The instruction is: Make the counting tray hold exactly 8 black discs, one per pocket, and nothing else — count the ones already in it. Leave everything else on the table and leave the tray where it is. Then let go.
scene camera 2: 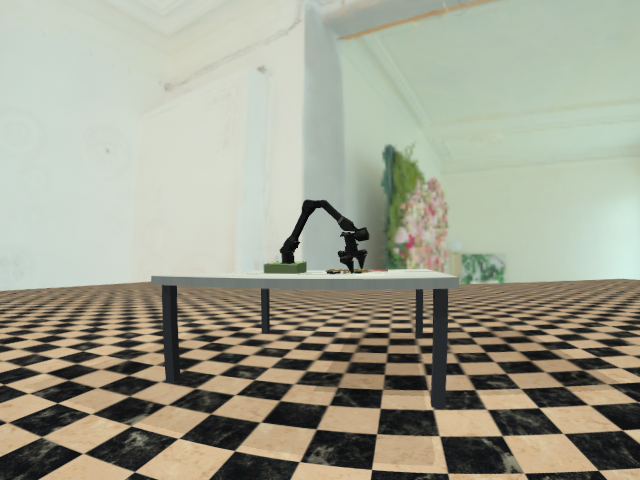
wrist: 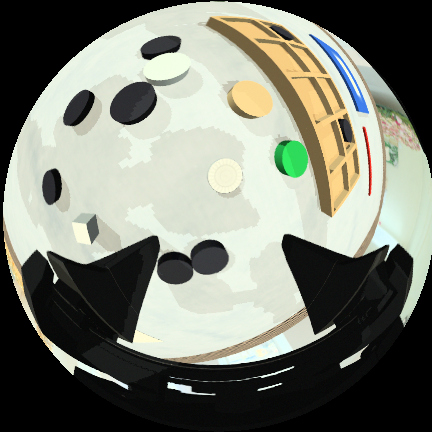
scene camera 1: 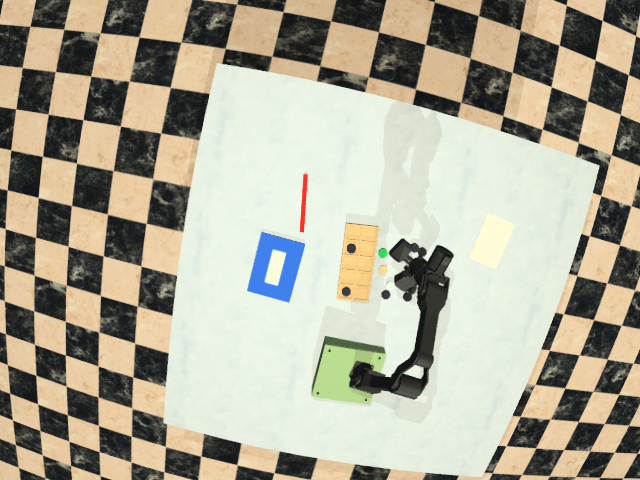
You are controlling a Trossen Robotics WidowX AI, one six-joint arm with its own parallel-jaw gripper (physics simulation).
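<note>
The wooden counting tray (scene camera 1: 357, 263) (wrist: 310, 95) has one black disc (scene camera 1: 351, 248) (wrist: 345, 130) in an upper-left pocket and another black disc (scene camera 1: 345, 291) (wrist: 282, 33) in the bottom-left pocket, as scene camera 1 shows it. My gripper (scene camera 1: 403, 266) (scene camera 2: 355, 267) (wrist: 221, 241) is open and empty, low over the table, right of the tray. In the wrist view, two black discs (wrist: 175, 267) (wrist: 209, 257) lie side by side in the gap seen between the fingers. More black discs (wrist: 161, 46) (wrist: 133, 102) (wrist: 79, 107) (wrist: 52, 186) lie spread on the table. The arm hides some in scene camera 1.
Near the tray are a green disc (scene camera 1: 383, 252) (wrist: 291, 158), a tan disc (scene camera 1: 383, 269) (wrist: 250, 99), a white disc (wrist: 167, 68), a cream ribbed disc (wrist: 225, 175) and a grey cube (wrist: 85, 228). A blue frame (scene camera 1: 255, 266), red stick (scene camera 1: 303, 202) and pale card (scene camera 1: 492, 240) lie farther out.
</note>
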